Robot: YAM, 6 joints.
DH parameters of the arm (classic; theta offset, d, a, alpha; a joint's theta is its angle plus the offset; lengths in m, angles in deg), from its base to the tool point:
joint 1: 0 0.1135 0.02 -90
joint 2: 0 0 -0.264 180
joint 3: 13.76 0 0.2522 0
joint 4: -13.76 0 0.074 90
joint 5: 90 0 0 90
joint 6: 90 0.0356 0 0
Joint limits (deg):
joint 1: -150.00..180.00
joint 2: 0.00..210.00
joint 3: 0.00..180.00
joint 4: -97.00..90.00
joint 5: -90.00..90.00
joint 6: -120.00..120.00
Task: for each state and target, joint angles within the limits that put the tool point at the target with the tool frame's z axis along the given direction. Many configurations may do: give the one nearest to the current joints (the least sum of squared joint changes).
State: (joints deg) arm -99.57 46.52 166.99 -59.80 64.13 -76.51
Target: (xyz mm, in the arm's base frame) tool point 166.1 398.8 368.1 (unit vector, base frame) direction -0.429 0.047 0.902
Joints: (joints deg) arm -114.55 0.10 130.16 -48.60 24.19 -76.51
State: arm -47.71 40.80 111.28 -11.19 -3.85 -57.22
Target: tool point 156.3 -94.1 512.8 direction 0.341 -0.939 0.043
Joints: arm -22.82 60.56 87.12 -22.93 47.16 -57.22
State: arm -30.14 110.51 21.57 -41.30 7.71 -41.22
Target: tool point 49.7 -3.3 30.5 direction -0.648 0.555 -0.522
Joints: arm -17.58 120.13 13.06 -39.32 -19.47 -41.22
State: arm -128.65 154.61 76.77 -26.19 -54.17 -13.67
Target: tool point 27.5 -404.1 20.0 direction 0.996 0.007 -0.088
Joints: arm -91.13 145.69 90.05 -51.18 -84.72 -13.67
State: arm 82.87 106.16 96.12 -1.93 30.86 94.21
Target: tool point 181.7 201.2 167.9 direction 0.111 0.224 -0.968
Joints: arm 47.39 88.84 50.91 -38.15 -4.01 94.21
